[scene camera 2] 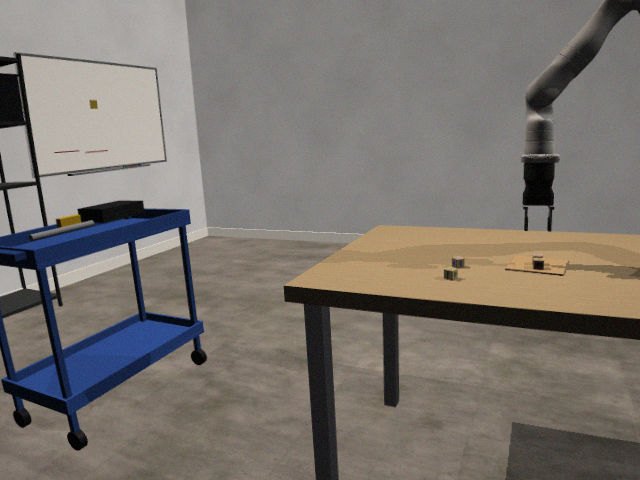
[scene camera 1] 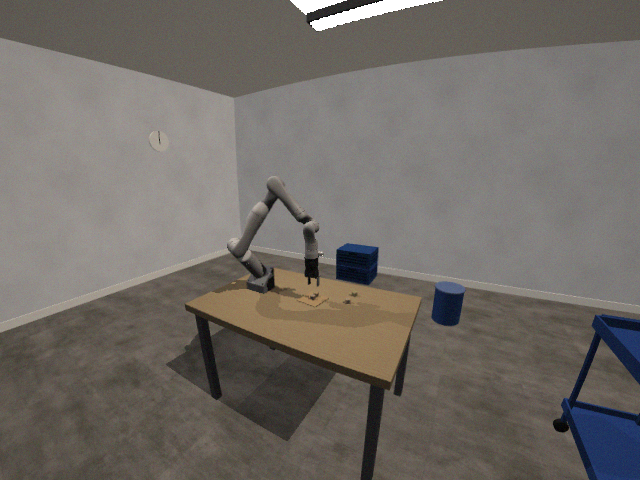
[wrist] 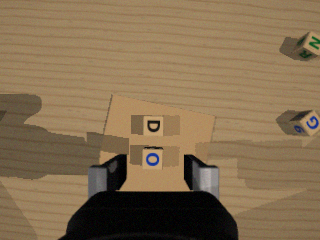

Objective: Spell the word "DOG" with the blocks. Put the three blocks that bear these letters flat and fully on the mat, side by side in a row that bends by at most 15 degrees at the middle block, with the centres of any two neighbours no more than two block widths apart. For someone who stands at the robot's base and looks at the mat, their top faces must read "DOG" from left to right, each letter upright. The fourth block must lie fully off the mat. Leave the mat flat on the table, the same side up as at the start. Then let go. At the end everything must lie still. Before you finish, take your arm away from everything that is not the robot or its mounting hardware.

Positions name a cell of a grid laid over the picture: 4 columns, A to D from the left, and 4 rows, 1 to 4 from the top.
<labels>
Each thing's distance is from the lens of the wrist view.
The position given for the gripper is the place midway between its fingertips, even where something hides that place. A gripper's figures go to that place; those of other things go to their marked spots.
gripper (wrist: B3): 0.18 m
tan mat (wrist: C3): 0.28 m
</labels>
